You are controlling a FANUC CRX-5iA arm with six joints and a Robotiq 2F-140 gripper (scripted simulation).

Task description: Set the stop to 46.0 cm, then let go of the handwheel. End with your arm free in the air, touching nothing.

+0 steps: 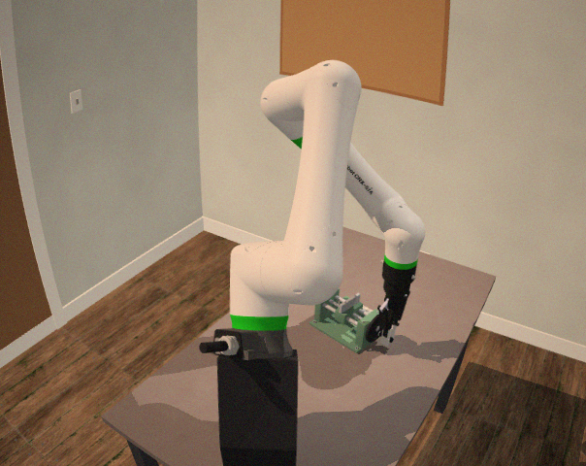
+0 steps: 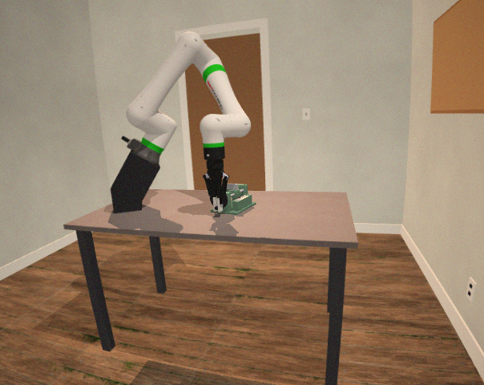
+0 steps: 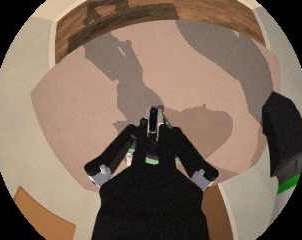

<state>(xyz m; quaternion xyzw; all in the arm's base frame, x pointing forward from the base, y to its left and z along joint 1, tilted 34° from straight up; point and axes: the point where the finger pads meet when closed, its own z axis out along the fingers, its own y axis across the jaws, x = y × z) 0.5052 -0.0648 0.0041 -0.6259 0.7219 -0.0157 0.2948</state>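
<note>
My gripper is now 150 mm to the right of the green stop fixture and 30 mm below it. Round my hand: black handwheel: 20 mm to the left, 10 mm below.
</note>
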